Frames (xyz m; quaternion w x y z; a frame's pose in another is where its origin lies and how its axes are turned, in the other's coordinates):
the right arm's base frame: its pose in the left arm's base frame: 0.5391 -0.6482 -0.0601 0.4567 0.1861 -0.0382 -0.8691
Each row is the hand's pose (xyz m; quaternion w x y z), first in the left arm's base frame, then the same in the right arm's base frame.
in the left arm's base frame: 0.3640 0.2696 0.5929 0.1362 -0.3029 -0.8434 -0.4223
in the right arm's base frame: -0.8401 -0.5144 0.5735 0.4051 0.5532 -0.7218 0.0940
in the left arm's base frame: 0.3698 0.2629 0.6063 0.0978 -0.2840 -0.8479 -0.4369
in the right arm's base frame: -0.8416 -0.5028 0.5846 0.4039 0.5723 -0.7116 0.0541
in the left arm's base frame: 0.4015 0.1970 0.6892 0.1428 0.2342 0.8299 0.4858
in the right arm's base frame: -0.8285 -0.4203 0.6570 0.3451 0.6223 -0.6784 -0.1826
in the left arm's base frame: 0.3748 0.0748 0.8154 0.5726 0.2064 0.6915 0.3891
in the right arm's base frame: -0.7525 -0.3404 0.7963 0.0647 0.5984 -0.5895 -0.5388
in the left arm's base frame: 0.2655 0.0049 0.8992 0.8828 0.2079 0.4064 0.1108
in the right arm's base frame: -0.6641 -0.3653 0.9205 0.3300 -0.4183 0.4206 0.7343
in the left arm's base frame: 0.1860 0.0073 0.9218 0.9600 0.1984 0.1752 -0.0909
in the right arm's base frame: -0.6317 -0.4233 0.9697 0.5477 -0.2438 0.2722 0.7527
